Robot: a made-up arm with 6 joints. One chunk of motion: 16 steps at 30 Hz.
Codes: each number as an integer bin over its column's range. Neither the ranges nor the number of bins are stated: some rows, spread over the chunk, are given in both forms.
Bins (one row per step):
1: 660 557 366 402 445 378
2: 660 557 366 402 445 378
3: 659 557 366 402 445 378
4: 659 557 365 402 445 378
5: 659 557 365 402 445 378
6: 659 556 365 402 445 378
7: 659 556 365 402 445 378
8: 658 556 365 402 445 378
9: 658 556 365 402 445 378
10: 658 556 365 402 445 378
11: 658 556 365 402 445 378
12: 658 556 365 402 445 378
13: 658 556 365 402 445 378
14: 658 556 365 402 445 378
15: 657 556 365 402 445 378
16: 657 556 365 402 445 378
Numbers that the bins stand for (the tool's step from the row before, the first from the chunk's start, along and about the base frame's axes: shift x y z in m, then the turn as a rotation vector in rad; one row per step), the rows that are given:
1: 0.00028 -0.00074 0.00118 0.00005 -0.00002 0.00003
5: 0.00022 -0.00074 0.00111 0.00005 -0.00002 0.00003
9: 0.00015 -0.00081 0.00111 0.00005 -0.00002 0.00003
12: 0.00015 -0.00081 0.00111 0.00005 -0.00002 0.00003
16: 0.00009 -0.00081 0.00111 0.00005 -0.00002 0.00003
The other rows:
2: 0.00028 -0.00074 0.00118 0.00005 -0.00002 0.00003
3: 0.00022 -0.00074 0.00118 0.00005 -0.00002 0.00003
4: 0.00022 -0.00074 0.00111 0.00005 -0.00002 0.00003
6: 0.00022 -0.00081 0.00111 0.00005 -0.00002 0.00003
7: 0.00022 -0.00081 0.00111 0.00005 -0.00002 0.00003
8: 0.00015 -0.00081 0.00111 0.00005 -0.00002 0.00003
10: 0.00015 -0.00081 0.00111 0.00005 -0.00002 0.00003
11: 0.00015 -0.00081 0.00111 0.00005 -0.00002 0.00003
13: 0.00015 -0.00081 0.00111 0.00005 -0.00002 0.00003
14: 0.00015 -0.00081 0.00111 0.00005 -0.00002 0.00003
15: 0.00009 -0.00081 0.00111 0.00005 -0.00002 0.00003

